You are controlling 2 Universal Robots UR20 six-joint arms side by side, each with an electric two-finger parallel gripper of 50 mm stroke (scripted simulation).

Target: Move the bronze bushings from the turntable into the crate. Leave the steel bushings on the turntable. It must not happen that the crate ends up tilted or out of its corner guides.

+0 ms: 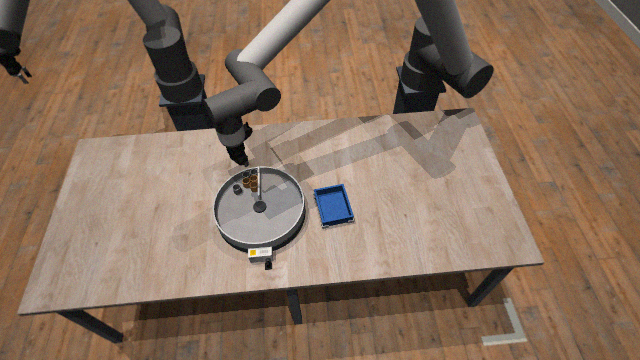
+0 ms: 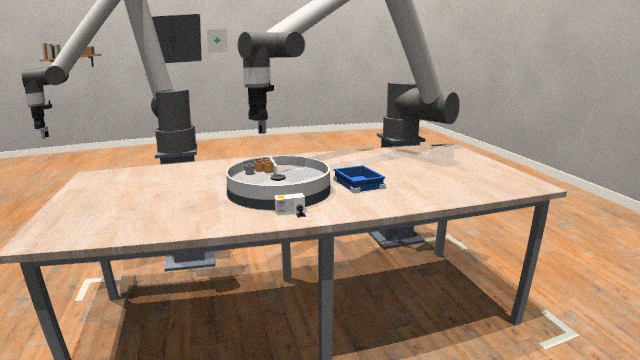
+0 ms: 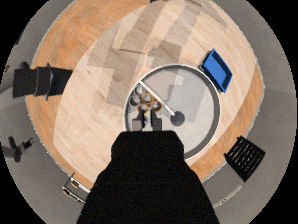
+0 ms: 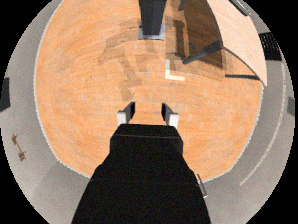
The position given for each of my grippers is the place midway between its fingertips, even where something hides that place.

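Observation:
Blue crate point(image 1: 334, 207), point(image 2: 362, 177), point(image 3: 216, 67); out of frame in image 4. Turntable point(image 1: 244, 217). My left gripper point(image 3: 147, 114). My right gripper point(image 4: 148, 107).

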